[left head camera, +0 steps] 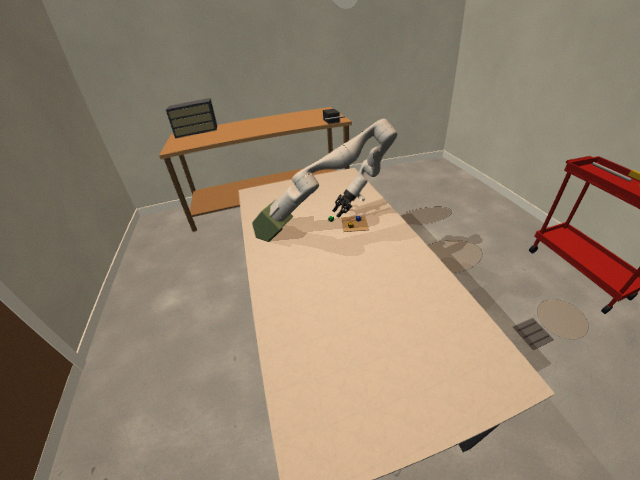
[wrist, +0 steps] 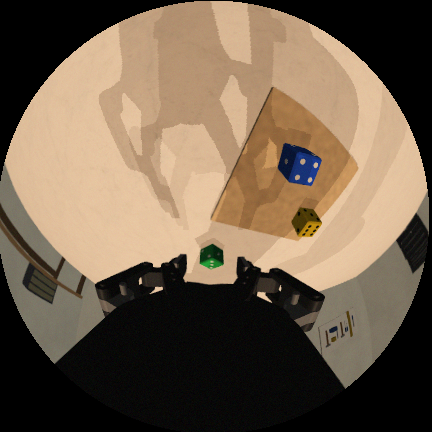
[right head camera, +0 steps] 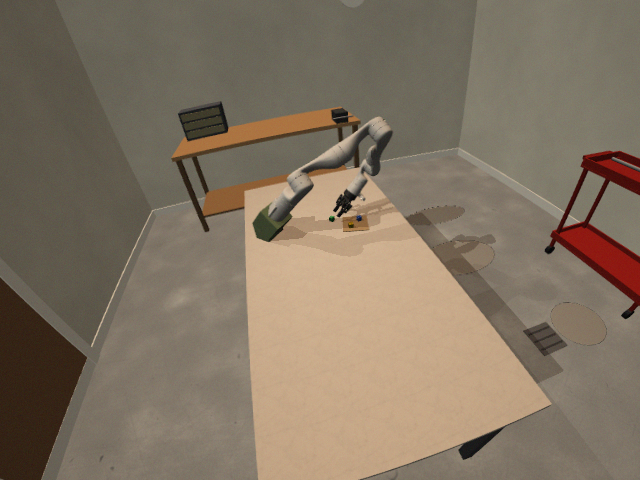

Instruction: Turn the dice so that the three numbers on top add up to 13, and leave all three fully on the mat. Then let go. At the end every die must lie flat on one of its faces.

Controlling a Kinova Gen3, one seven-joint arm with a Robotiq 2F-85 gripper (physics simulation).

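Seen in the pictures: gripper, between the fingertips: (left head camera: 335, 214) (wrist: 211, 263) (right head camera: 335, 214); arm's base, origin of its link: (left head camera: 278, 213) (right head camera: 277, 213).
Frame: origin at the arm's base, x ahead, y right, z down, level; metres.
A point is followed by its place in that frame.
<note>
The green die (left head camera: 330, 219) {x 0.291, y -0.041, z 0.141 m} (right head camera: 331, 218) {x 0.294, y -0.043, z 0.137 m} (wrist: 211, 256) {x 0.315, y -0.053, z 0.136 m} rests on the table beside the mat (left head camera: 361, 227) {x 0.431, y 0.080, z 0.154 m} (right head camera: 362, 227) {x 0.434, y 0.083, z 0.154 m} (wrist: 237, 207) {x 0.382, y -0.030, z 0.154 m}. Its lit face has small white pips, hard to count. The blue die (left head camera: 358, 218) {x 0.438, y 0.020, z 0.134 m} (right head camera: 359, 218) {x 0.440, y 0.022, z 0.135 m} (wrist: 300, 165) {x 0.445, y 0.003, z 0.129 m} lies on the mat, its bright upper face showing four. The yellow die (left head camera: 351, 224) {x 0.378, y 0.064, z 0.130 m} (right head camera: 351, 224) {x 0.379, y 0.064, z 0.131 m} (wrist: 306, 222) {x 0.388, y 0.042, z 0.131 m} is near a mat edge, its bright upper face showing six. My gripper (left head camera: 337, 212) {x 0.325, y -0.053, z 0.121 m} (right head camera: 338, 213) {x 0.325, y -0.053, z 0.121 m} (wrist: 211, 263) {x 0.325, y -0.053, z 0.121 m} is open and empty, above the table near the green die, which shows between the fingertips in the wrist view.
The long table (left head camera: 372, 330) {x 0.208, y 0.701, z 0.158 m} (right head camera: 372, 330) {x 0.243, y 0.707, z 0.158 m} carries the arm's green base (left head camera: 266, 225) {x -0.072, y 0.019, z 0.042 m} (right head camera: 266, 225) {x -0.067, y 0.025, z 0.039 m}. A wooden bench (left head camera: 268, 126) (right head camera: 279, 126) with a drawer box (left head camera: 191, 118) (right head camera: 203, 120) stands behind it. A red cart (left head camera: 584, 256) (right head camera: 594, 253) stands apart at the right.
</note>
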